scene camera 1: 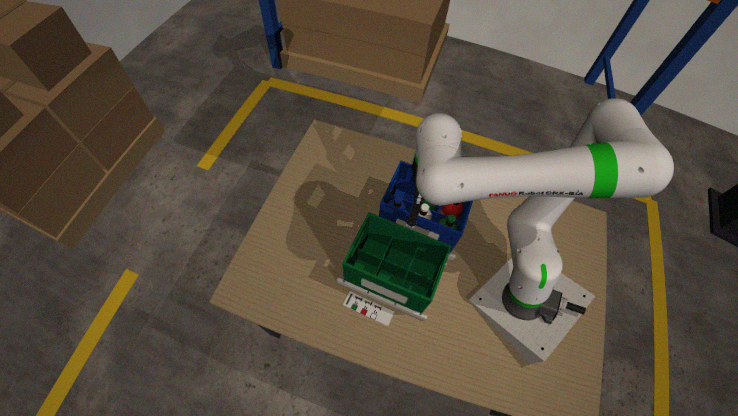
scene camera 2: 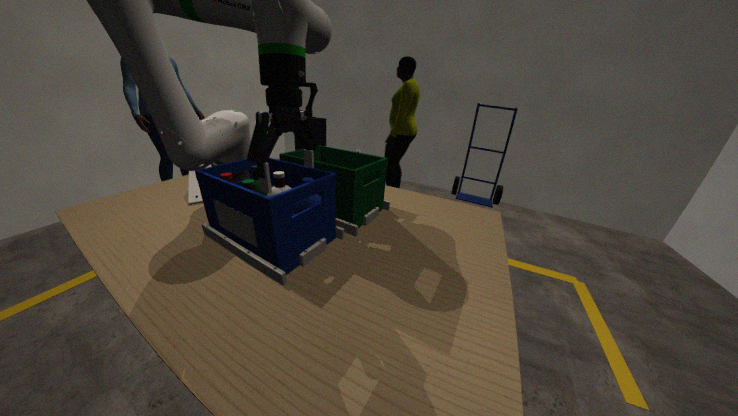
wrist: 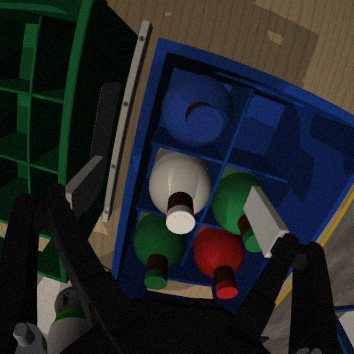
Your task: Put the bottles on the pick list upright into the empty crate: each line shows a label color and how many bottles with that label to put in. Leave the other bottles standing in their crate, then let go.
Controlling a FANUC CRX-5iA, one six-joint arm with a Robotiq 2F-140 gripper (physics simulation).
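Where they show: gripper, fingertip midpoint: (scene camera 2: 290, 182) (wrist: 176, 184); arm's base, link origin: (scene camera 1: 524, 299) (scene camera 2: 236, 174).
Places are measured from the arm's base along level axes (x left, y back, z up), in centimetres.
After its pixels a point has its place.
Note:
The open gripper (scene camera 2: 287, 168) @[x -7.4, y -45.2, z 9.4 cm] (wrist: 175, 202) @[x -7.4, y -45.2, z 9.4 cm] holds nothing. It is over the blue crate (scene camera 2: 310, 232) @[x -11.4, y -56.4, z 1.6 cm] (wrist: 154, 95) @[x -3.2, y -52.3, z 12.8 cm], one pad near the green bottle, the other toward the green crate. The white bottle (scene camera 1: 424, 209) @[x -7.7, y -42.5, z 11.6 cm] (scene camera 2: 279, 178) @[x -9.3, y -43.8, z 10.5 cm] (wrist: 180, 177) @[x -7.8, y -45.0, z 7.4 cm] shows between the fingers. A blue bottle (wrist: 197, 100) @[x -6.4, y -52.7, z 8.1 cm], a green bottle (wrist: 235, 197) @[x -14.4, y -44.7, z 7.0 cm], a second green bottle (scene camera 1: 450, 222) @[x -7.8, y -33.3, z 11.1 cm] (wrist: 159, 240) @[x -8.5, y -36.1, z 7.3 cm] and a red bottle (scene camera 1: 452, 208) @[x -15.3, y -34.6, z 7.4 cm] (wrist: 218, 250) @[x -16.2, y -36.8, z 7.0 cm] stand in separate compartments. The divided green crate (scene camera 1: 352, 269) @[x 20.9, y -52.8, z 11.8 cm] (scene camera 2: 361, 191) @[x 6.3, y -57.1, z 6.3 cm] (wrist: 75, 75) @[x 2.2, y -51.9, z 12.8 cm] shows no bottles. The pick list (scene camera 1: 367, 308) @[x 25.1, y -45.0, z -4.5 cm] has green, red and white marks; its counts are unreadable.
The crates stand close together on the wooden table (scene camera 1: 320, 361) (scene camera 2: 268, 320) @[x -28.2, y -63.7, z -4.7 cm], with grey rails (scene camera 2: 242, 258) (wrist: 125, 105) at their bases. In scene camera 1 the arm (scene camera 1: 542, 170) @[x -1.2, y -22.0, z 55.0 cm] hides part of the blue crate. A person in yellow (scene camera 2: 405, 111) stands beyond the table.

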